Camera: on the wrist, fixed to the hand. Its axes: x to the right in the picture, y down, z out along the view.
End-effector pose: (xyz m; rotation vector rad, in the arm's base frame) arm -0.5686 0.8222 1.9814 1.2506 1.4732 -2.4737
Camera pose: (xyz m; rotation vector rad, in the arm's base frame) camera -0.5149 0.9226 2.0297 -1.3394 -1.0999 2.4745
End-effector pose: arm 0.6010 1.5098 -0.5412 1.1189 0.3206 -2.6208
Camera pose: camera 0.6613 1.6113 -0.5779 1.3283 0.0027 -2.6343
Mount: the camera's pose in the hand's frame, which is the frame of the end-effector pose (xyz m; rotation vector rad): -0.0297 -0.0717 -0.0963 0.2445 0.1038 0.0289
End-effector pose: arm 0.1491 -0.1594 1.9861 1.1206 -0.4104 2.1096
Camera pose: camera 0.1540 -0.0678 1.9032 1.1391 -0.1222 2.2774
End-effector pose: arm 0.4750 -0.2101 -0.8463 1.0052 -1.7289 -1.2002
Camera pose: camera 0.5859 -0.2322 -0.8963 1.1605 -1.8309 -0.9165
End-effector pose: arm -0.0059 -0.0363 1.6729 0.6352 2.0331 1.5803
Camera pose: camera -0.0482 -0.1429 1.6265 0.6856 2.3271 1.4183
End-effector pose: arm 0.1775 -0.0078 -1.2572 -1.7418 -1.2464 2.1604
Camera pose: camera 0.2412 0.0740 -1.1897 -1.7530 -0.8958 2.1036
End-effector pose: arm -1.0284 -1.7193 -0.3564 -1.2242 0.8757 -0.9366
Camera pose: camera -1.1360 -1.7334 -0.2970 -0.9583 0.8310 -1.0581
